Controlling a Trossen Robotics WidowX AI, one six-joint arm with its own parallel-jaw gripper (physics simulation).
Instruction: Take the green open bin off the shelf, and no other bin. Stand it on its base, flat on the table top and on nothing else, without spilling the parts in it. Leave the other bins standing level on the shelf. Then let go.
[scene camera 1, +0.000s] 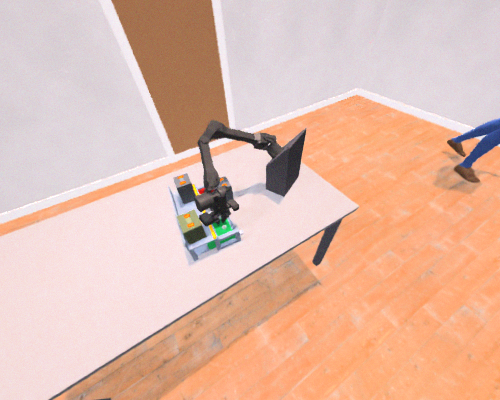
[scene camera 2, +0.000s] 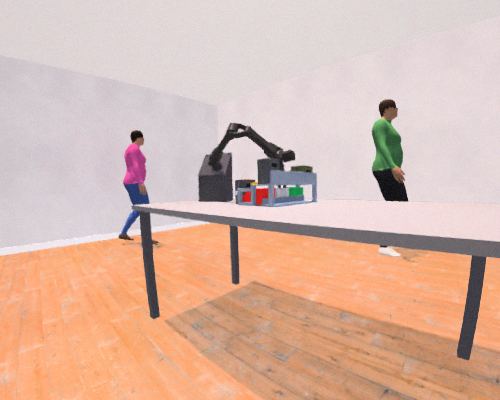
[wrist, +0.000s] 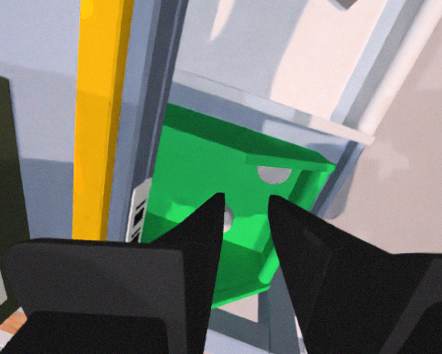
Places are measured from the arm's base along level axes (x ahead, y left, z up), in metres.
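Where they show: gripper, fingertip midpoint: (scene camera 1: 220, 223) (wrist: 246, 202); arm's base at its link origin: (scene camera 1: 278, 153) (scene camera 2: 217, 167).
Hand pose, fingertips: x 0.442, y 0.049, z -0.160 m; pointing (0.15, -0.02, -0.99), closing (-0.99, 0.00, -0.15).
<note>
Each offset is from my fingertips to the top centre of the thing. "pt": to the spot under its first point. Level surfaces: height alone.
The green open bin {dx +0.031, dy +0.016, dz +0.015 m} (scene camera 1: 220, 231) (scene camera 2: 296, 191) (wrist: 200, 160) sits in the low bay of the blue-grey shelf {pt dx +0.139, dy -0.147, dz +0.067 m} (scene camera 2: 295, 177), next to a rail. Its base appears level. Two pale round parts show in it in the wrist view, one {dx -0.016, dy -0.004, dz -0.047 m} (wrist: 274, 174) near the far right corner and one {dx +0.022, dy +0.044, dz -0.047 m} (wrist: 228, 220) partly behind the left finger. My gripper (wrist: 246, 202) points down over the bin, its fingers a small gap apart with nothing gripped between them. The near right wall of the bin is partly hidden by the right finger. A red bin {dx -0.038, dy -0.205, dz +0.015 m} (scene camera 1: 202, 191) (scene camera 2: 265, 196) stands farther along the shelf.
An olive box {dx +0.125, dy -0.013, dz +0.133 m} (scene camera 1: 192, 227) (scene camera 2: 302, 169) and a grey box {dx +0.035, dy -0.230, dz +0.158 m} (scene camera 1: 184, 190) (scene camera 2: 269, 171) stand on the shelf top. Another dark box {dx -0.146, dy -0.169, dz +0.066 m} (scene camera 1: 227, 187) (scene camera 2: 245, 184) is near the red bin. A yellow strip {dx +0.024, dy -0.105, dz +0.046 m} (scene camera 1: 213, 231) (wrist: 95, 150) runs beside the rail. The shelf stands on the table {dz -0.066 m} (scene camera 1: 125, 280).
</note>
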